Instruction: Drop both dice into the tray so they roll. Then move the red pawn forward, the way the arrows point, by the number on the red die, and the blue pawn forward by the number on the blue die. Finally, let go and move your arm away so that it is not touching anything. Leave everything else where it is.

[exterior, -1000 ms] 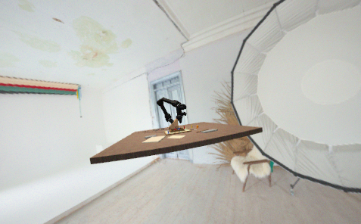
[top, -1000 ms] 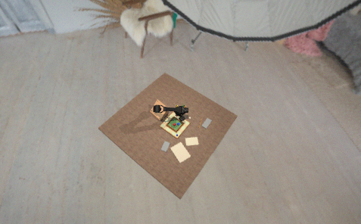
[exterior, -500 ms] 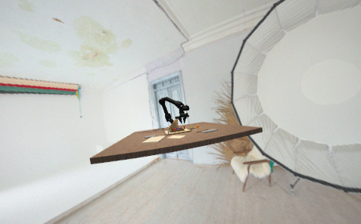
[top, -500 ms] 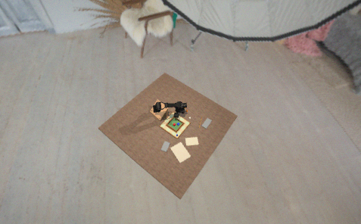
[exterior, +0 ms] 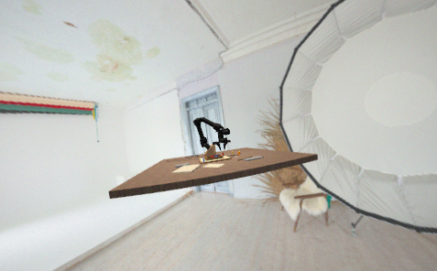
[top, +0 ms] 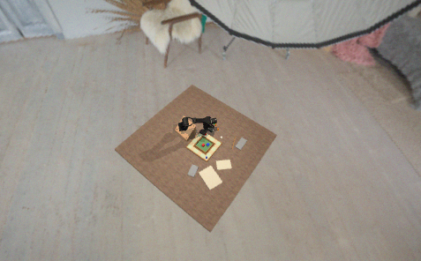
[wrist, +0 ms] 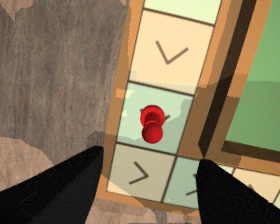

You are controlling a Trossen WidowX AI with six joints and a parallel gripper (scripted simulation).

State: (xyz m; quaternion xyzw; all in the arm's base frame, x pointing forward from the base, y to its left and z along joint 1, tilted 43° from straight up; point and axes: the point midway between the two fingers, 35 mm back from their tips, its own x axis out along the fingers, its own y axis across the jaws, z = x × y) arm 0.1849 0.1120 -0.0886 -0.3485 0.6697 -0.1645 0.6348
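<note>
Right now my gripper tip is 21 cm short of the blue pawn, 19 cm to the left of it and 4 cm above it. The rest, counted from my gripper tip: red die (12 cm to the right, 8 cm ahead, 5 cm below).
</note>
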